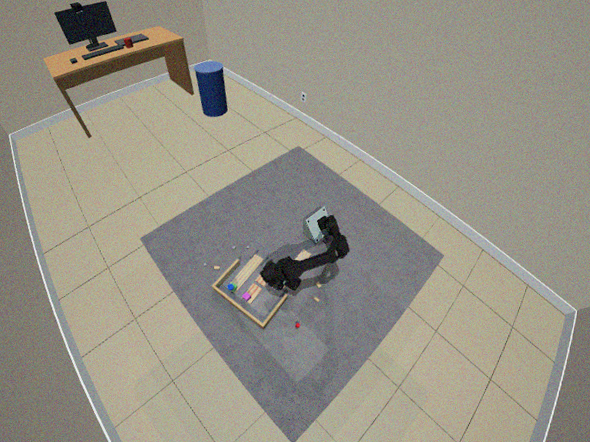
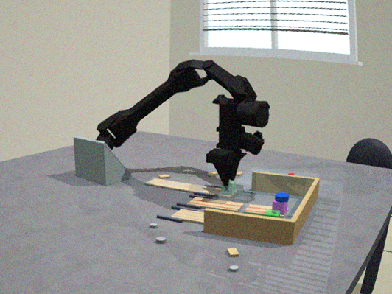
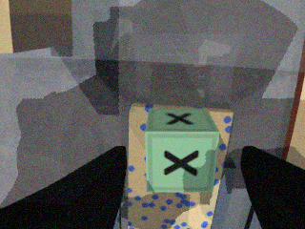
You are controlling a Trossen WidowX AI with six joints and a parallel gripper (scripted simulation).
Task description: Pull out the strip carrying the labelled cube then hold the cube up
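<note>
Right now my gripper tip is 11 cm past the strip, 3 cm to the left of it and 3 cm above it.
</note>
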